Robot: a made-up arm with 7 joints.
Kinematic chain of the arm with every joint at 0, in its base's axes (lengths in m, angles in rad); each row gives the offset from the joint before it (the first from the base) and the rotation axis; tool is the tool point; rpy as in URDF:
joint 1: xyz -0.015 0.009 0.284 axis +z
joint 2: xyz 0 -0.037 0.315 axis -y
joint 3: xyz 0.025 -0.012 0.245 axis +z
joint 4: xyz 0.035 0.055 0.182 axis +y
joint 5: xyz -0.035 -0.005 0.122 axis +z
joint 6: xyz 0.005 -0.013 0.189 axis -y
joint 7: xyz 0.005 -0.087 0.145 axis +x
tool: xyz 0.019 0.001 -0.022 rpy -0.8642 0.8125 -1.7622
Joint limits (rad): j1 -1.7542..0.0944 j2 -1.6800..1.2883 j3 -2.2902..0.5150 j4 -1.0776..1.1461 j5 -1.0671..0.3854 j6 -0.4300..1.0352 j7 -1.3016..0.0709
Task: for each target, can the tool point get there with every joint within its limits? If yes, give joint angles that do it. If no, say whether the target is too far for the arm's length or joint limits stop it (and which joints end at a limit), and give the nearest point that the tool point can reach.
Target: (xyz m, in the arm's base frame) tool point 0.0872 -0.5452 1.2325
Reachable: yes | joints -0.7052 -0.5293 -1.2034 0.7201 -0.4274 -0.2596 -0.7902
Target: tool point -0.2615 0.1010 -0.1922
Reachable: no: joint limits stop it (at a limit: joint 1, joint 2, joint 4, joint 5, joint 6, joint 7) | nearest point -0.2684 -0.4196 0.0751 | short by 0.585 m
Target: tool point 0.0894 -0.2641 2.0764
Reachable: no: too far | nearest point 0.0481 -0.1560 1.4917 | short by 0.596 m
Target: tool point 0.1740 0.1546 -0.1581
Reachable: no: joint limits stop it (at a limit: joint 1, joint 2, joint 4, joint 5, joint 6, joint 7) | nearest point 0.4444 0.1155 0.0724 | short by 0.357 m
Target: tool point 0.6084 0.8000 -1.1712
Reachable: no: too far | nearest point 0.4964 0.1906 0.0884 | short by 1.404 m
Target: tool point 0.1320 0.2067 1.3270
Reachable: yes | joints -0.3213 -0.1150 -1.6328 -0.6677 -0.0978 0.3452 -0.1077
